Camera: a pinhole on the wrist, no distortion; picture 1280 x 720 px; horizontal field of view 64.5 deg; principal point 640.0 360.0 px. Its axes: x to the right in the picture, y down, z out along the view. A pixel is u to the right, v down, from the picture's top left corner.
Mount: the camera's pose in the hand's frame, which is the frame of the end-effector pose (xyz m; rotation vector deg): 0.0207 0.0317 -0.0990 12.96 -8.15 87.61
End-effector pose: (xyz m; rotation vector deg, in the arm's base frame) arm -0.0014 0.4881 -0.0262 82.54 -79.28 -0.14
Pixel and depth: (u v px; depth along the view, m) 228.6 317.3 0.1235
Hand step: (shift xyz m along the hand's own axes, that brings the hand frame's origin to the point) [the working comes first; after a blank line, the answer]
In the camera's frame: -0.0501 -0.0052 0.1235

0.0300 -0.0461 0.0090
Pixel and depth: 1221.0 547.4 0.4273
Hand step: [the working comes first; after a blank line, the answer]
In the camera's frame: 0.2448 0.0789 0.4273

-0.0274 0.1716 0.3773
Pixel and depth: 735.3 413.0 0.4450
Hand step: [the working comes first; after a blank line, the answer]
In the camera's frame: 0.0418 0.0233 0.4450

0.0211 -0.0313 0.3441
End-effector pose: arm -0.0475 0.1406 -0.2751 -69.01 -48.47 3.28
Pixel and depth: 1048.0 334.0 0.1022
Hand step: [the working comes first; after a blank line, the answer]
In the camera's frame: 0.0411 -0.0026 0.1022

0.0300 0.0476 0.0096
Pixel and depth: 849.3 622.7 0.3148
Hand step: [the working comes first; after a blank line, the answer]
In the camera's frame: 0.0650 0.0815 0.3148

-0.0426 0.0233 0.2264
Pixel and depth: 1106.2 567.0 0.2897
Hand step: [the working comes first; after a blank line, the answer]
In the camera's frame: 0.1331 0.0591 0.2897

-0.0188 0.0948 0.2166
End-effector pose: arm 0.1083 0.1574 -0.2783 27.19 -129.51 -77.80
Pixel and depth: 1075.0 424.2 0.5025
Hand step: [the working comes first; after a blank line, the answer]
In the camera's frame: 0.2155 0.0318 0.5025

0.0222 0.1242 0.4408
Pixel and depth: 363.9 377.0 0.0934
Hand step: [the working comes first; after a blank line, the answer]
In the camera's frame: -0.0254 0.0016 0.0934

0.0227 -0.0148 -0.0141
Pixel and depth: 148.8 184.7 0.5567
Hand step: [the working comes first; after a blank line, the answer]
In the camera's frame: -0.2696 -0.0962 0.5567

0.1335 -0.3633 0.3733
